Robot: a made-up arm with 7 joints.
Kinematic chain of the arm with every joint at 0, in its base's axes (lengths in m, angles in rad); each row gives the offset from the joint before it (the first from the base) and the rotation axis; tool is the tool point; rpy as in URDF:
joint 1: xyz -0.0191 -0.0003 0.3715 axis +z
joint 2: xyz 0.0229 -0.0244 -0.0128 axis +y
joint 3: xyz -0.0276 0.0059 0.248 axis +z
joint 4: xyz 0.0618 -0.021 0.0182 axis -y
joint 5: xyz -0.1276 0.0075 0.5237 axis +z
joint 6: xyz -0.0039 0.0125 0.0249 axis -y
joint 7: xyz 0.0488 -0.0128 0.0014 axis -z
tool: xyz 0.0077 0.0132 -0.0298 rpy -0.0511 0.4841 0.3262
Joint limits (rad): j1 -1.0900..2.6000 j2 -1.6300..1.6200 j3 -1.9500..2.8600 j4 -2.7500..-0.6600 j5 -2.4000..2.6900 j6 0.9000..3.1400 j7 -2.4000..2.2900
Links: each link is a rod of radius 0.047 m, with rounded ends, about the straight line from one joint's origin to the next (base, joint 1, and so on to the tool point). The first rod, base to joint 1, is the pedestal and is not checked.
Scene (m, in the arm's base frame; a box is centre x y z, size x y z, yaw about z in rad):
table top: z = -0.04
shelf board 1: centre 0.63 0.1 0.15 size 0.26 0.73 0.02 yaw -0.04
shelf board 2: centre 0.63 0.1 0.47 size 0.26 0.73 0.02 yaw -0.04
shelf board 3: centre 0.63 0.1 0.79 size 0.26 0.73 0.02 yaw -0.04
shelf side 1: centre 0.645 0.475 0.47 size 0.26 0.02 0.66 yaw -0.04
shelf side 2: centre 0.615 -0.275 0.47 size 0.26 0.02 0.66 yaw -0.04
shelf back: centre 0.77 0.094 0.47 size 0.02 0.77 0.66 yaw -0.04
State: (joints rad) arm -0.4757 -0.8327 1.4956 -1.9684 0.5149 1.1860 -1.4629
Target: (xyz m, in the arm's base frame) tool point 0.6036 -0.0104 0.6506
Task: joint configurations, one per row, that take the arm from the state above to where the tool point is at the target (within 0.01 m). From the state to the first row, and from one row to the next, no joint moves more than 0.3 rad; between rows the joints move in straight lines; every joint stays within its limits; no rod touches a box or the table.
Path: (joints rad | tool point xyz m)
1: -0.6539 -0.5776 1.3184 -1.8940 0.5191 1.2545 -1.4492 | 0.3682 0.4628 0.5760
2: -0.8321 -0.3226 1.1411 -1.8195 0.5234 1.3230 -1.4355 | 0.5210 0.2592 0.6455
3: -1.0103 -0.0675 0.9639 -1.7451 0.5276 1.3915 -1.4218 | 0.6036 -0.0104 0.6506

